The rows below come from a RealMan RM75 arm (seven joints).
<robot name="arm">
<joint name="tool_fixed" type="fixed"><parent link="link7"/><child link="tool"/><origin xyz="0 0 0"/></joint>
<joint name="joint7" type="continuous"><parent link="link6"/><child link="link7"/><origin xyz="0 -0.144 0" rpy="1.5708 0 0"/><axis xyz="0 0 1"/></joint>
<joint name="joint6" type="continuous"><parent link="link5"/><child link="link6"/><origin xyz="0 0 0" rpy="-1.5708 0 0"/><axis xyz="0 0 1"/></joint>
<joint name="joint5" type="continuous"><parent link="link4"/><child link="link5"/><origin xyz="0 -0.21 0" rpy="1.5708 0 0"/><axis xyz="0 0 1"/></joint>
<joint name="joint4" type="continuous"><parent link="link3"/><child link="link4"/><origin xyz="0 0 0" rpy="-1.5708 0 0"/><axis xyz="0 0 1"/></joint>
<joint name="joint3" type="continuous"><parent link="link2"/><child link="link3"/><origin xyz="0 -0.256 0" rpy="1.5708 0 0"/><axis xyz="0 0 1"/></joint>
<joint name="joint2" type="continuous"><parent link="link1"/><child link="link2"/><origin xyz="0 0 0" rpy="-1.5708 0 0"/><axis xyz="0 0 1"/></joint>
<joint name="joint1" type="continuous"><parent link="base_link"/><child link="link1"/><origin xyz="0 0 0.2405"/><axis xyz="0 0 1"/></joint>
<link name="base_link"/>
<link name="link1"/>
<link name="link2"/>
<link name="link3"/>
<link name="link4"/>
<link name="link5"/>
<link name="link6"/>
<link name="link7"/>
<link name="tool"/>
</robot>
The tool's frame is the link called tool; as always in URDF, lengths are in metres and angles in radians. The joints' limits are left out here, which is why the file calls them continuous.
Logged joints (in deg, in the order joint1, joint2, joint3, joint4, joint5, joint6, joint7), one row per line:
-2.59 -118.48 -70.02 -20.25 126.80 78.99 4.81
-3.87 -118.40 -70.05 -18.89 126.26 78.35 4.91
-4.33 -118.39 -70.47 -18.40 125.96 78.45 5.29
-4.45 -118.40 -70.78 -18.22 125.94 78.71 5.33
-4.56 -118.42 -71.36 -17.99 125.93 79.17 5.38
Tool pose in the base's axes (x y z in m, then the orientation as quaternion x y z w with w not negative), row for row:
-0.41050 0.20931 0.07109 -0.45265 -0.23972 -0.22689 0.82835
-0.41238 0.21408 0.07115 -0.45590 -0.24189 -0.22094 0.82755
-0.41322 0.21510 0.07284 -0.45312 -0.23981 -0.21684 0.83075
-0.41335 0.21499 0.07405 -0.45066 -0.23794 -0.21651 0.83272
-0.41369 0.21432 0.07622 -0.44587 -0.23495 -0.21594 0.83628
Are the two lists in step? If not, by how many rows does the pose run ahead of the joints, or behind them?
They are in step.
